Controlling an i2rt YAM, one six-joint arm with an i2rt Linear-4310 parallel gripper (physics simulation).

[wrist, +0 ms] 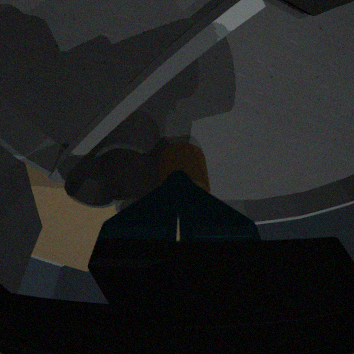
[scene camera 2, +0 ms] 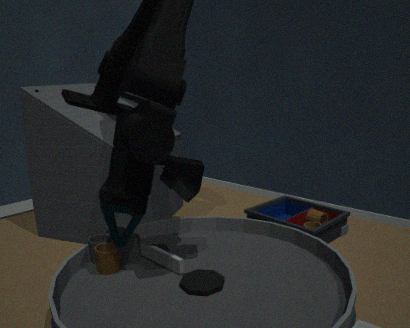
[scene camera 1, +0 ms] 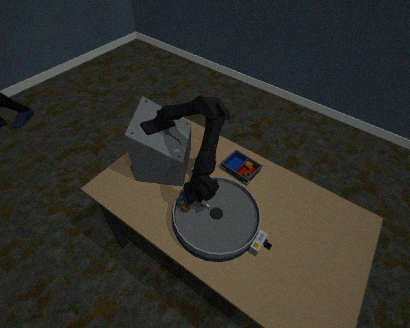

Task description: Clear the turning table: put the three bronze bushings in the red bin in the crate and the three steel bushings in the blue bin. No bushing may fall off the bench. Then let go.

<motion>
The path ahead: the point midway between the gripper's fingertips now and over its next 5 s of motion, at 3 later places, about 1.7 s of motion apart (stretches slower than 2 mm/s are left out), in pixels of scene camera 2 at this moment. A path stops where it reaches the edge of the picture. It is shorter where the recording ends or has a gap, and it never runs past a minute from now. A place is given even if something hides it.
The gripper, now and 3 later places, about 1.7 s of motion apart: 119, 246; 111, 251; 100, 262; 114, 202
</motion>
